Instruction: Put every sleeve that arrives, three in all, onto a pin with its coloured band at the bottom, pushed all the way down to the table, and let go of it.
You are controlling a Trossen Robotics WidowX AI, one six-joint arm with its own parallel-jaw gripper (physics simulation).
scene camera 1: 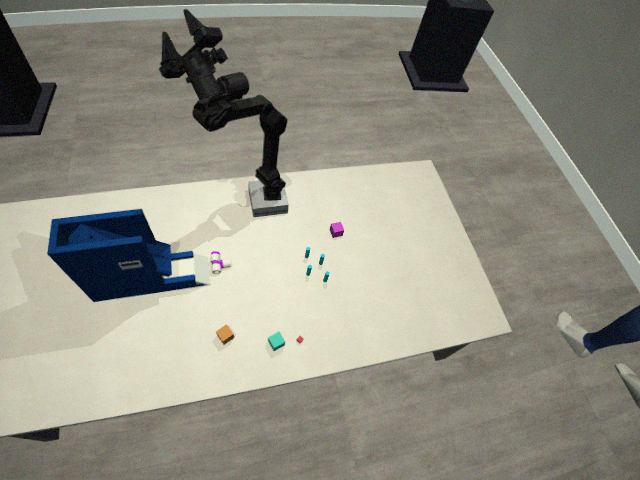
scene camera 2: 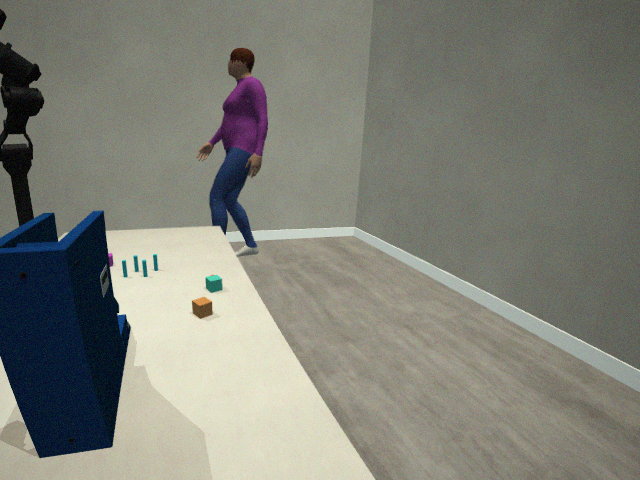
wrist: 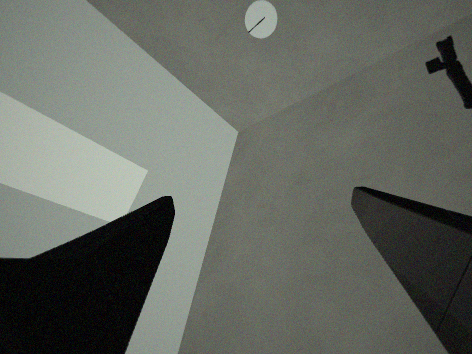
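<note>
White sleeves with purple bands (scene camera 1: 216, 268) lie close together on their sides on the table at the chute's lower end in scene camera 1; their exact number is hard to tell. Four thin teal pins stand upright and bare: the back left pin (scene camera 1: 307, 252), back right pin (scene camera 1: 321, 259), front left pin (scene camera 1: 309, 270) and front right pin (scene camera 1: 326, 276). The pins (scene camera 2: 144, 268) also show in scene camera 2. My gripper (scene camera 1: 175, 22) (wrist: 261, 200) is open and empty, raised high behind the table, far from the sleeves and pins, its fingers pointing upward.
A blue dispenser (scene camera 1: 113, 273) (scene camera 2: 41, 330) with a chute stands left of the sleeves. A magenta cube (scene camera 1: 337, 229) lies behind the pins. An orange cube (scene camera 1: 224, 333) (scene camera 2: 202, 307), a green cube (scene camera 1: 276, 341) (scene camera 2: 214, 283) and a small red cube (scene camera 1: 299, 339) lie toward the front. A person (scene camera 2: 245, 113) stands beyond the table.
</note>
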